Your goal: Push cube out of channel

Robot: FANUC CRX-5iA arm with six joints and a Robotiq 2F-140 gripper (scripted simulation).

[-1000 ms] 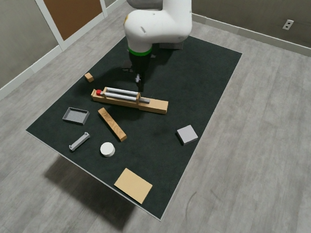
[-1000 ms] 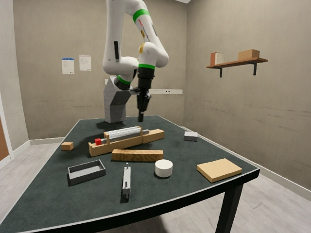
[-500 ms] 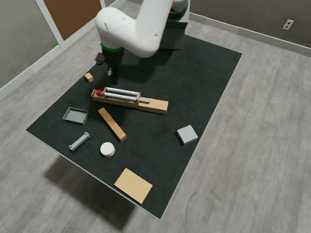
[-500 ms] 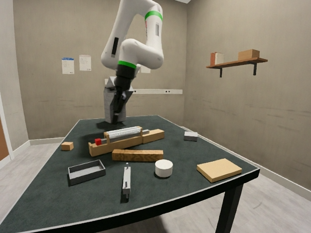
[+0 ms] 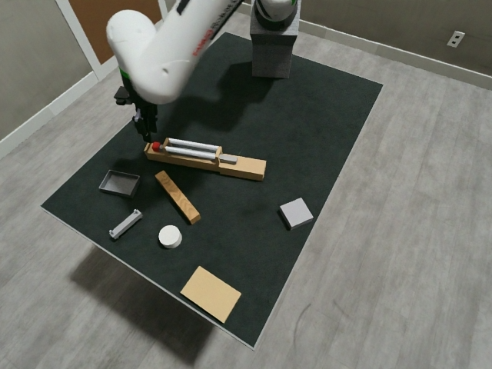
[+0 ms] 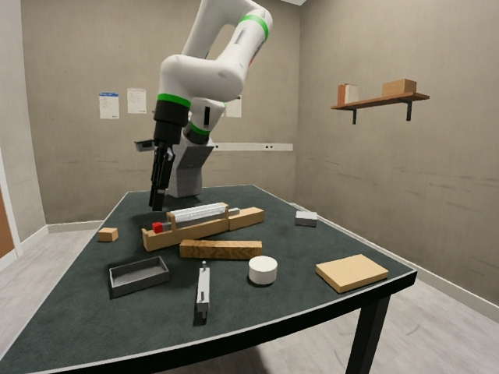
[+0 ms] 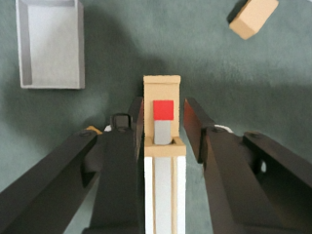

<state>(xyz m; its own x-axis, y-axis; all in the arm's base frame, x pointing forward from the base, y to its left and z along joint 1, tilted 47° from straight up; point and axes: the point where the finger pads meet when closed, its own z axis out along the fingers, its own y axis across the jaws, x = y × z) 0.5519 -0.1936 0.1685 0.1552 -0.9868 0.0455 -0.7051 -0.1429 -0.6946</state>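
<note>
Now: hand 9 cm above the red cube and 1 cm to the left of it. The rest, counted from my hand: wooden block: 18 cm to the right, 14 cm below, 7 cm behind; grey tray: 17 cm ahead, 14 cm below, 2 cm to the right; wooden beam: 18 cm to the left, 13 cm below, 9 cm ahead.
</note>
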